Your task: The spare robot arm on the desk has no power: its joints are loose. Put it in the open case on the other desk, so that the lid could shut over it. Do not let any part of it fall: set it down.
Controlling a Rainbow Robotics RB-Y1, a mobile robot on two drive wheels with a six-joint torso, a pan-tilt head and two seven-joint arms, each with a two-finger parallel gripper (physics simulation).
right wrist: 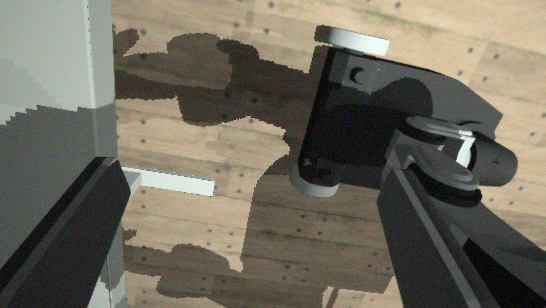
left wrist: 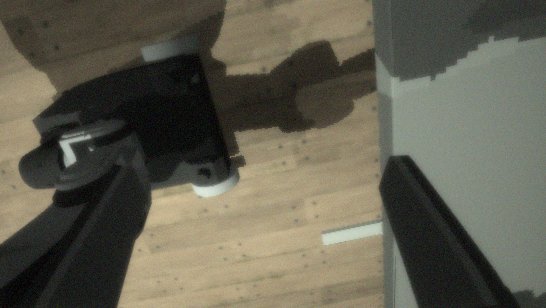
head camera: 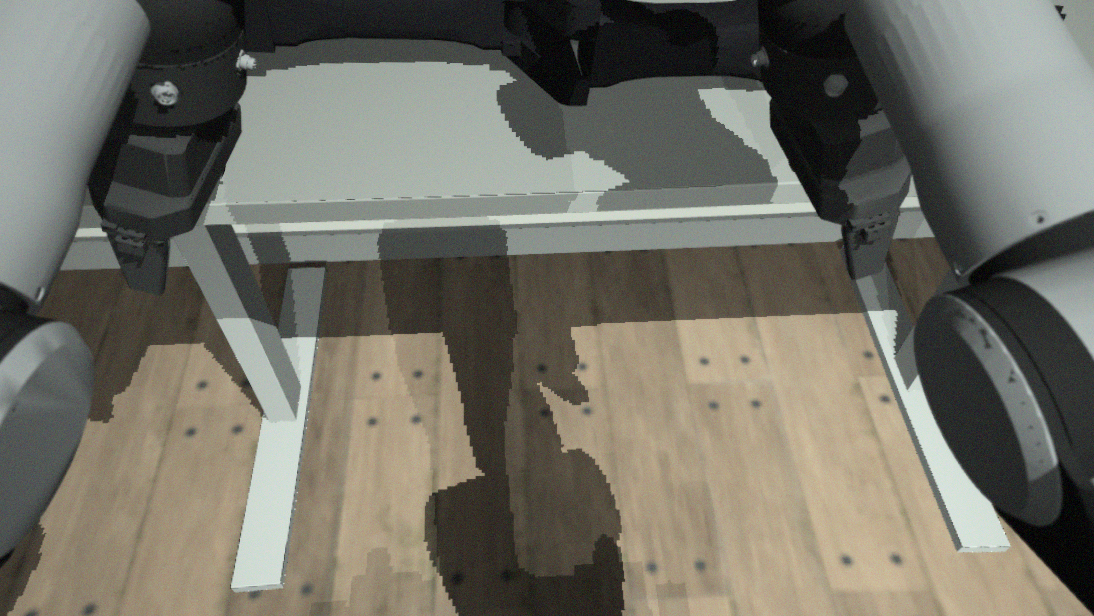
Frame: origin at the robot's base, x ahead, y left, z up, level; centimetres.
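Seen in the pictures: left gripper, fingertip midpoint: point(left wrist: 262, 177) point(head camera: 180, 226); right gripper, fingertip midpoint: point(right wrist: 255, 180) point(head camera: 832, 215).
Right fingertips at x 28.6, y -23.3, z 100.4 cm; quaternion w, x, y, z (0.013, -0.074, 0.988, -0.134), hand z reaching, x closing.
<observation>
A point is followed by its place in that frame.
The spare arm point(head camera: 382, 19) is black and lies across the desk point(head camera: 367, 137) {x 44.7, y 12.2, z 95.0 cm} point(left wrist: 475, 140) {x 42.6, y 18.8, z 95.0 cm} point(right wrist: 40, 60) {x 40.0, y -24.7, z 95.0 cm} at the top of the head view. Its upper side and both ends are cut off or hidden, and an angular joint part juts toward the desk's front edge. My left gripper point(head camera: 145, 267) point(left wrist: 262, 177) {x 28.9, y 22.6, z 100.9 cm} is open at the left, low by the desk's front edge, apart from the spare arm. My right gripper point(head camera: 867, 256) point(right wrist: 255, 180) {x 28.6, y -23.3, z 100.4 cm} is open at the right, also by that edge and apart from the spare arm. Floor shows between the fingers in both wrist views. The open case does not show.
White desk feet point(head camera: 264, 520) point(head camera: 956, 489) point(left wrist: 352, 233) point(right wrist: 175, 182) stand on the wooden floor point(head camera: 689, 474) {x 57.2, y -32.1, z 0.1 cm}. My dark wheeled base point(left wrist: 175, 120) {x -4.3, y 3.8, z 19.1 cm} point(right wrist: 350, 130) {x -4.5, y 0.8, z 19.1 cm} stands back from the desk edge. My pale forearms frame both sides of the head view.
</observation>
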